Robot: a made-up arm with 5 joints.
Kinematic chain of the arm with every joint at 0, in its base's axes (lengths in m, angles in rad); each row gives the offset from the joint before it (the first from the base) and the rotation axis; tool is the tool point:
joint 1: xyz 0 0 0.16 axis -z
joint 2: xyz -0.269 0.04 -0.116 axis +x
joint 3: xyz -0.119 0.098 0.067 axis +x
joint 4: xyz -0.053 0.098 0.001 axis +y
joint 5: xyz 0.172 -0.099 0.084 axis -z
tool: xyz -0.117 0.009 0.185
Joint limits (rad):
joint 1: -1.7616..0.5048
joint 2: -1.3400..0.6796
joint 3: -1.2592..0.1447
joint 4: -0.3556..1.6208
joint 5: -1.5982..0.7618
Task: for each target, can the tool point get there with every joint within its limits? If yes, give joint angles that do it. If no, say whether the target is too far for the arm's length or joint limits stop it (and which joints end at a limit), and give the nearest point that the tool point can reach.
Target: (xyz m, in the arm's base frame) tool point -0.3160 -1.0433 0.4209
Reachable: no: too far | nearest point -0.2466 -0.5400 0.2892 | short by 0.525 m
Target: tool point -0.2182 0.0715 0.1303
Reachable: yes | joints -0.4153 -0.3282 -0.0130 1.1824 -0.2316
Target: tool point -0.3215 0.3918 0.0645
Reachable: yes | joints 0.0205 -1.1323 -0.2651 0.1949 -0.3950
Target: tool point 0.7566 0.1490 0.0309
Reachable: no: joint limits stop it (at a limit: joint 1, joint 2, joint 3, joint 5) | nearest point 0.2272 -0.1993 0.2367 | short by 0.666 m
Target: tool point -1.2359 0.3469 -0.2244
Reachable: no: too far | nearest point -0.6104 0.1713 -0.0817 | short by 0.665 m
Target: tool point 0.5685 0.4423 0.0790
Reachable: no: joint limits stop it (at a limit: joint 1, joint 3, joint 5) | nearest point 0.0235 0.3926 0.0617 | short by 0.547 m
